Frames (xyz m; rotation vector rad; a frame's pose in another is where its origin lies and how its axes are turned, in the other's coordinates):
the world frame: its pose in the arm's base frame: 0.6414 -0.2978 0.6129 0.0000 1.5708 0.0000
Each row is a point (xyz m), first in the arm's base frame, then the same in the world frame.
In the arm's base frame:
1: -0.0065 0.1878 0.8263
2: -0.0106 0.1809 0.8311
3: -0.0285 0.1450 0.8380
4: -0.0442 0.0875 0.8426
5: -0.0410 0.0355 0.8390
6: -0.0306 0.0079 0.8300
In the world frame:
1: -0.2134 0.4856 -0.6479
2: -0.2182 0.4787 -0.6520
3: -0.2251 0.4428 -0.6699
4: -0.2297 0.3853 -0.6856
5: -0.2261 0.3333 -0.6824
6: -0.2171 0.3057 -0.6720

